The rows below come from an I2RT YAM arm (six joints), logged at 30 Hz.
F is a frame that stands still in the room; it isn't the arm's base.
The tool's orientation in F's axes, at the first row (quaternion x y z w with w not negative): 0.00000 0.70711 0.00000 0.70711
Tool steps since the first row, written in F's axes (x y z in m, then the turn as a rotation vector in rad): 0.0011 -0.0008 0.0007 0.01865 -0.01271 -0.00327; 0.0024 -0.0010 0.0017 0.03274 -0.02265 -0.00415; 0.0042 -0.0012 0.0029 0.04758 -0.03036 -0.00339; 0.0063 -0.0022 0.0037 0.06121 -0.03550 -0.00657; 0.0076 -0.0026 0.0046 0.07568 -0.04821 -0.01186
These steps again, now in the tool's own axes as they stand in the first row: -0.0007 -0.0008 0.0011 0.00327 -0.01271 0.01865; -0.0017 -0.0010 0.0024 0.00415 -0.02265 0.03274; -0.0029 -0.0012 0.0042 0.00339 -0.03036 0.04758; -0.0037 -0.0022 0.0063 0.00657 -0.03550 0.06121; -0.0046 -0.0026 0.0076 0.01186 -0.04821 0.07568
